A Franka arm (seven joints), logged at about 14 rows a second.
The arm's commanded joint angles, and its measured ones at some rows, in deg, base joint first. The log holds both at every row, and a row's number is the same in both.
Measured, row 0:
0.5 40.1 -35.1 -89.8 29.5 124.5 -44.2
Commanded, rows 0 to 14:
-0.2 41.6 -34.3 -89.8 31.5 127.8 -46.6
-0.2 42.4 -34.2 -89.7 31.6 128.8 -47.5
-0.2 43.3 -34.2 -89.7 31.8 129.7 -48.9
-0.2 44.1 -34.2 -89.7 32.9 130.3 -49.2
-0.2 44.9 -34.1 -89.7 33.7 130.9 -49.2
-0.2 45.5 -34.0 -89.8 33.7 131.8 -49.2
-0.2 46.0 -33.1 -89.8 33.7 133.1 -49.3
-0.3 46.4 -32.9 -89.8 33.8 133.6 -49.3
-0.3 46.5 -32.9 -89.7 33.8 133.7 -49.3
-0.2 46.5 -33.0 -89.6 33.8 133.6 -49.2
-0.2 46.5 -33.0 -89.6 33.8 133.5 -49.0
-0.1 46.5 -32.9 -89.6 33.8 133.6 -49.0
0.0 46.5 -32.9 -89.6 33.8 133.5 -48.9
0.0 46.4 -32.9 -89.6 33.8 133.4 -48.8
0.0 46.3 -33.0 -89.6 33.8 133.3 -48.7
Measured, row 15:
0.4 46.9 -33.3 -89.6 32.7 133.0 -47.6
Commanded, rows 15 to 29:
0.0 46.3 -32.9 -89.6 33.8 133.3 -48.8
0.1 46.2 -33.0 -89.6 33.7 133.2 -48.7
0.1 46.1 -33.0 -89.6 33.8 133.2 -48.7
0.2 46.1 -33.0 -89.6 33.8 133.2 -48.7
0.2 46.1 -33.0 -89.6 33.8 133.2 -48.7
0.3 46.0 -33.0 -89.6 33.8 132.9 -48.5
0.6 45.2 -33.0 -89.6 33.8 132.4 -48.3
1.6 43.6 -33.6 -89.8 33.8 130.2 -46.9
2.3 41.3 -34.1 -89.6 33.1 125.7 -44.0
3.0 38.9 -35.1 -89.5 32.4 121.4 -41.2
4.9 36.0 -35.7 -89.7 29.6 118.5 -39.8
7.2 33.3 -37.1 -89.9 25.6 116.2 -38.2
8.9 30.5 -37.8 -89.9 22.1 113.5 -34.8
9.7 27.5 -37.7 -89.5 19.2 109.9 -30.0
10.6 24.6 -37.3 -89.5 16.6 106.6 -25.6
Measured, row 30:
8.4 31.6 -37.3 -87.3 21.4 111.8 -32.8
